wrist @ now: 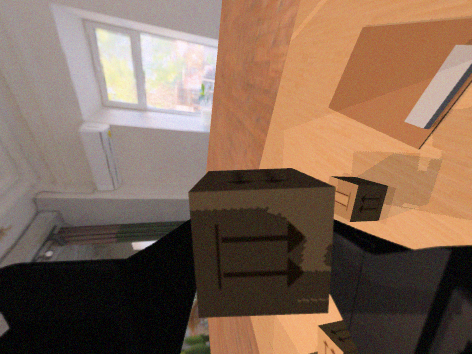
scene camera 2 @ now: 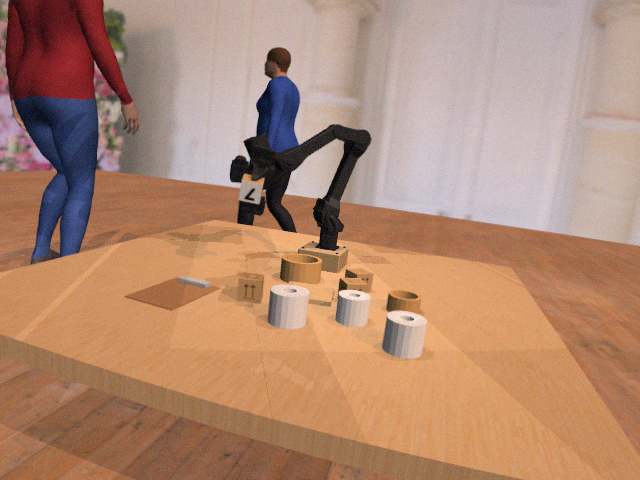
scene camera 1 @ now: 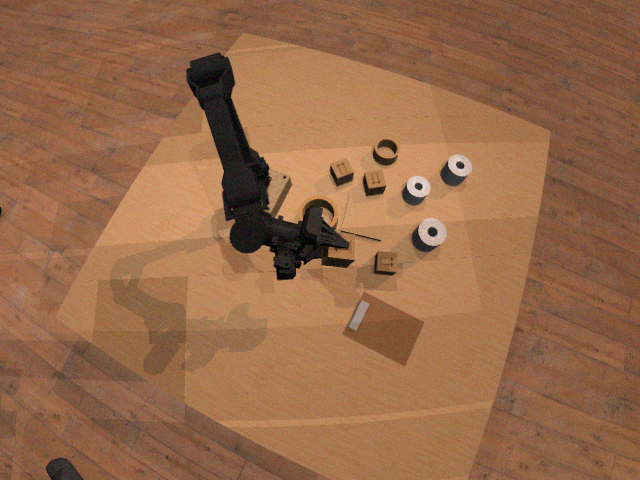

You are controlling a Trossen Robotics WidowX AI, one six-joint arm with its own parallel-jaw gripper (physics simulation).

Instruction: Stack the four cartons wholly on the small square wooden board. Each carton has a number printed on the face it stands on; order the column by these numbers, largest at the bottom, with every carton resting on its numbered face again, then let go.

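Places are measured from the arm's base along level axes (x ahead, y right, z down), in millimetres.
Where they show: gripper, fingertip midpoint: [wrist: 253, 216] [scene camera 2: 251, 190] [scene camera 1: 344, 250]; arm's base at its link origin: [scene camera 2: 327, 247].
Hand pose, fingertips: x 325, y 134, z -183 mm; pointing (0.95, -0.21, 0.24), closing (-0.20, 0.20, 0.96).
Note:
Each offset is from my fingertips to the top centre of the thing.
My gripper [scene camera 1: 334, 248] [scene camera 2: 253, 190] [wrist: 253, 216] is shut on a brown carton {dx -12, dy +4, dz -39 mm} [scene camera 1: 338, 256] [scene camera 2: 251, 179] [wrist: 260, 200], high above the table. Its white number face points sideways towards scene camera 2, with what looks like an upside-down 7. One carton {dx +107, dy -67, dz +186 mm} [scene camera 1: 385, 262] [scene camera 2: 250, 287] [wrist: 370, 201] stands on the table near the clipboard. Two more cartons {dx -116, dy -281, dz +186 mm} [scene camera 1: 341, 172] [scene camera 1: 374, 182] [scene camera 2: 360, 279] [scene camera 2: 353, 284] stand close together, arrows on top in scene camera 1; their numbers are hidden. The thin square board {dx +4, dy -180, dz +228 mm} [scene camera 1: 361, 221] [scene camera 2: 321, 295] lies between them and the carton near the clipboard, with no carton on it.
A brown clipboard {dx +172, dy +96, dz +228 mm} [scene camera 1: 390, 330] [scene camera 2: 168, 295] [wrist: 380, 65] with a grey clip lies beyond the single carton. Three white rolls {dx +192, dy -191, dz +172 mm} [scene camera 1: 429, 235] {dx +114, dy -313, dz +180 mm} [scene camera 1: 416, 190] {dx +211, dy -434, dz +175 mm} [scene camera 1: 456, 170] stand beyond the board. A large tape ring {dx -119, dy -116, dz +181 mm} [scene camera 2: 300, 270] stands near the arm's base, a smaller ring {dx -16, dy -414, dz +199 mm} [scene camera 1: 379, 157] [scene camera 2: 403, 304] near the paired cartons.

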